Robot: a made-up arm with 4 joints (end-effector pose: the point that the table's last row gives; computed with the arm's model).
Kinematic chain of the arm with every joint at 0, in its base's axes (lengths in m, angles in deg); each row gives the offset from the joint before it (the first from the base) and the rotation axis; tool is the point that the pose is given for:
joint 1: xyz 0 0 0.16 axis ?
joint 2: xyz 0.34 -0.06 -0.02 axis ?
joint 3: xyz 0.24 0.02 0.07 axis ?
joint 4: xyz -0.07 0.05 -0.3 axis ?
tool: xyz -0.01 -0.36 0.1
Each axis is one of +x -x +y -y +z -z.
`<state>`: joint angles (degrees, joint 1 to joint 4).
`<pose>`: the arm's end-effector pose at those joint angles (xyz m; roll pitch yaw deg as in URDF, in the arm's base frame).
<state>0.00 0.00 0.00 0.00</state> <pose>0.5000 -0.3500 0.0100 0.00 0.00 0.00</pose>
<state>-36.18 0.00 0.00 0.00</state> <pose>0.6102 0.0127 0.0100 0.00 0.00 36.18</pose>
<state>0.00 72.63 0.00 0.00</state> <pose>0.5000 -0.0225 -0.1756 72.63 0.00 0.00</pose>
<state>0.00 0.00 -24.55 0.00</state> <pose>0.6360 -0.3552 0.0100 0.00 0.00 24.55</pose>
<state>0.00 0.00 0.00 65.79</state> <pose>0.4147 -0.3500 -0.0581 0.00 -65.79 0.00</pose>
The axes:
joint 1: -z
joint 2: +x
joint 3: -z
joint 4: -y

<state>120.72 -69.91 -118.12 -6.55</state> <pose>-0.5774 -0.6872 -0.0037 60.86 59.55 36.79</pose>
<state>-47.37 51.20 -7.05 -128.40</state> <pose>0.4413 0.4535 -0.2609 112.11 33.40 -175.03</pose>
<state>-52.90 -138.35 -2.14 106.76</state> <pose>0.2725 0.3316 0.5372 -70.19 45.10 166.99</pose>
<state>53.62 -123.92 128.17 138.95</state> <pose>-0.1506 -0.6270 0.0549 90.85 59.14 -28.95</pose>
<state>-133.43 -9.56 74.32 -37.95</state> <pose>-0.0951 0.2916 0.0050 -2.93 28.71 57.49</pose>
